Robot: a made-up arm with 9 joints. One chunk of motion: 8 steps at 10 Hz.
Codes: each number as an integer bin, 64 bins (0 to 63) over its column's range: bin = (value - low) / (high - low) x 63, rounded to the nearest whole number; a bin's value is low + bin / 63 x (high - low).
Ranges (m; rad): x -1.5..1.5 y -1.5..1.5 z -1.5..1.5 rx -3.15..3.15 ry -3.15..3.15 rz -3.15..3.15
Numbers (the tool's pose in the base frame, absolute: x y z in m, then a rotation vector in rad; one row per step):
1: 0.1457 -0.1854 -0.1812 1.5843 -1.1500 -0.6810
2: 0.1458 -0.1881 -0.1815 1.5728 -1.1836 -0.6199
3: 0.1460 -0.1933 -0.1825 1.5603 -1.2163 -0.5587
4: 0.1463 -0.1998 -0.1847 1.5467 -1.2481 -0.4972
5: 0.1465 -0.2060 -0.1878 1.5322 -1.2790 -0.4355
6: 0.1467 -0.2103 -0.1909 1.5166 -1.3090 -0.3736
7: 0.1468 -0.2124 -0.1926 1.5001 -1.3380 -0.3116
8: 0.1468 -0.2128 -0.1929 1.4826 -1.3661 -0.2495
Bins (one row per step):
1: 35 28 28 47 20 25
2: 35 28 28 47 20 25
3: 35 27 28 47 19 26
4: 35 27 28 47 19 27
5: 35 27 28 47 19 27
6: 35 27 27 47 18 28
7: 35 27 27 47 18 28
8: 35 27 27 46 18 29

